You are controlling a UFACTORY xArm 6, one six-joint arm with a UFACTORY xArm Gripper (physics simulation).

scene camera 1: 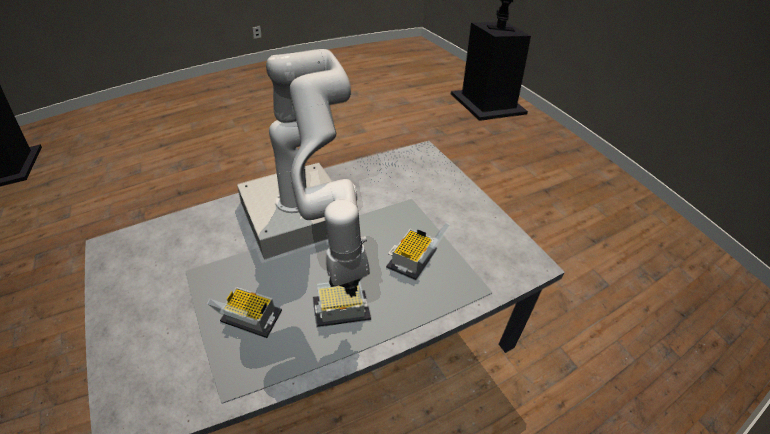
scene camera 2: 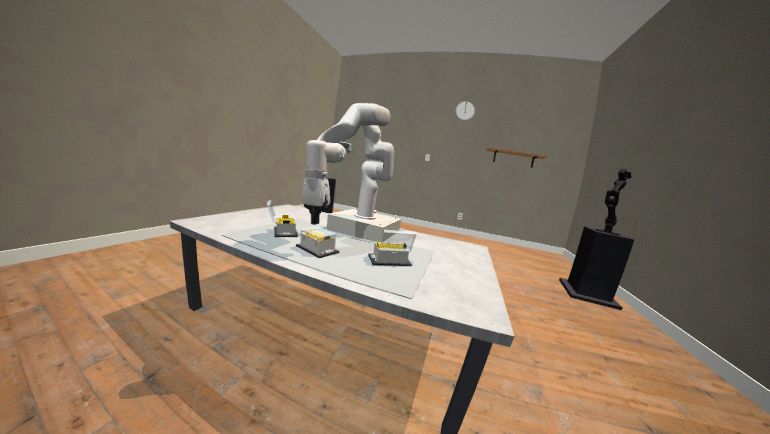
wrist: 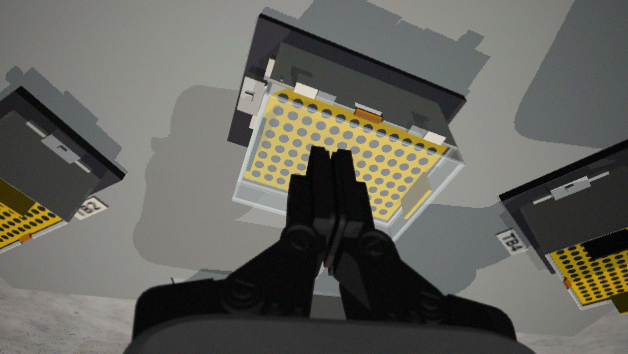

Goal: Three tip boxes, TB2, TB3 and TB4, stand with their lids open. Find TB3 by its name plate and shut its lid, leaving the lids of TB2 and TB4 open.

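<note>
The middle box, TB3 by elimination, shows no readable plate. Its clear lid lies down over the yellow rack, its front edge by the orange latch; I cannot tell whether it is fully seated. TB2, its plate partly legible, has its lid open. TB4, with a readable plate, has its lid open. My gripper is shut and empty, above TB3's lid; contact is unclear.
The boxes stand on dark bases on a grey mat on the table. The arm's pale base block is behind them. In scene camera 1, TB2 is to the right of TB3 and TB4 to the left.
</note>
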